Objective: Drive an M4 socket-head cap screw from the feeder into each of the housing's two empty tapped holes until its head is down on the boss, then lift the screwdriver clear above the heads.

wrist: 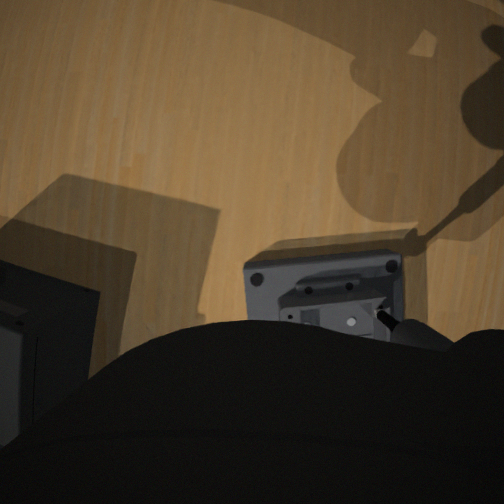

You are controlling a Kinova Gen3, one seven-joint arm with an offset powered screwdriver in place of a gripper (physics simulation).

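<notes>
The grey housing [325, 292] sits on the wooden table right of centre, with its near part hidden behind my tool body. Dark round spots mark its far corners, one at the left [256, 279] and one at the right [391, 266]. A raised bar [327, 286] carries two small dark holes. A pale round spot [351, 322] shows on the lower face. My screwdriver bit [385, 317] points at the housing's right side, just right of that spot. I cannot tell whether a screw is on the bit. A dark box [35, 350] at the left edge may be the feeder.
My black tool body [250, 420] fills the lower half of the view and hides the near table. Shadows of the arm and screwdriver [425, 150] fall on the wood at the upper right. Box shadows lie at the left.
</notes>
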